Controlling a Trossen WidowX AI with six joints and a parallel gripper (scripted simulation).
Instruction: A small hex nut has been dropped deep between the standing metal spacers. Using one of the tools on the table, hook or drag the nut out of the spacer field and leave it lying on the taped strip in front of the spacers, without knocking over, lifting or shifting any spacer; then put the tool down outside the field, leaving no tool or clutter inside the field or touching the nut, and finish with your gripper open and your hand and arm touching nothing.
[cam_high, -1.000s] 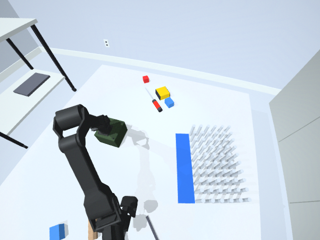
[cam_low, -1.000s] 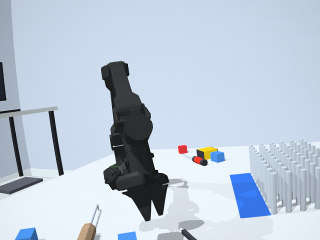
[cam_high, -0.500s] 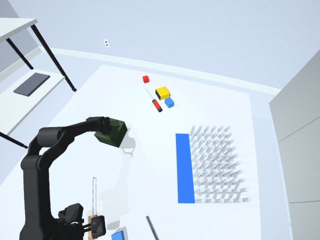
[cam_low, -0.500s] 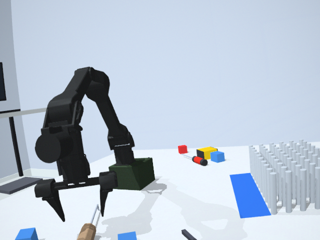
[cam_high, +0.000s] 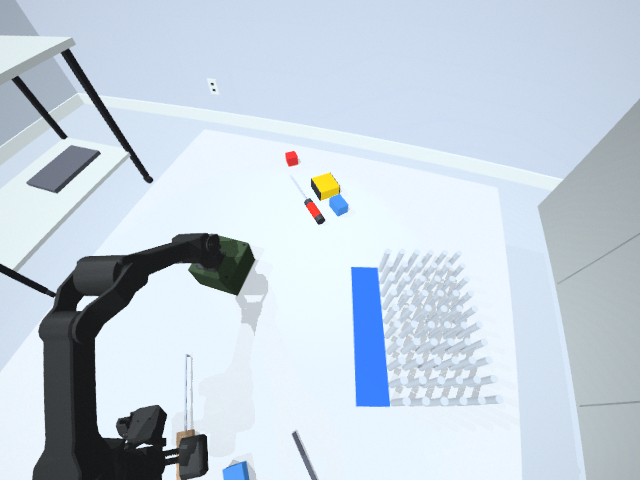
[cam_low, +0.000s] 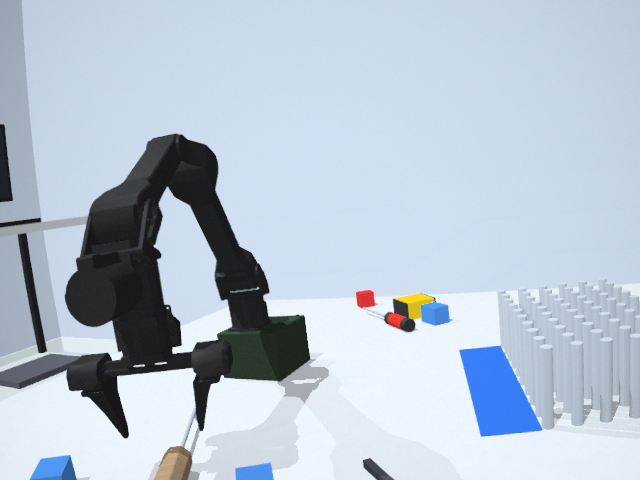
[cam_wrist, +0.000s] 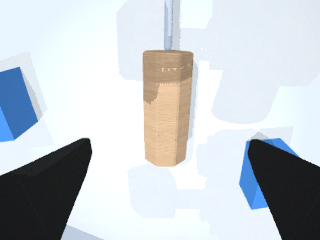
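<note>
Now: gripper tip 100 mm to the right of the wooden-handled tool, 60 mm above it and 50 mm past it. Round my gripper tip: hex nut: 490 mm ahead, 440 mm to the left, 70 mm below; blue taped strip: 370 mm to the left, 340 mm ahead, 70 mm below; yellow block: 840 mm to the left, 120 mm ahead, 50 mm below.
</note>
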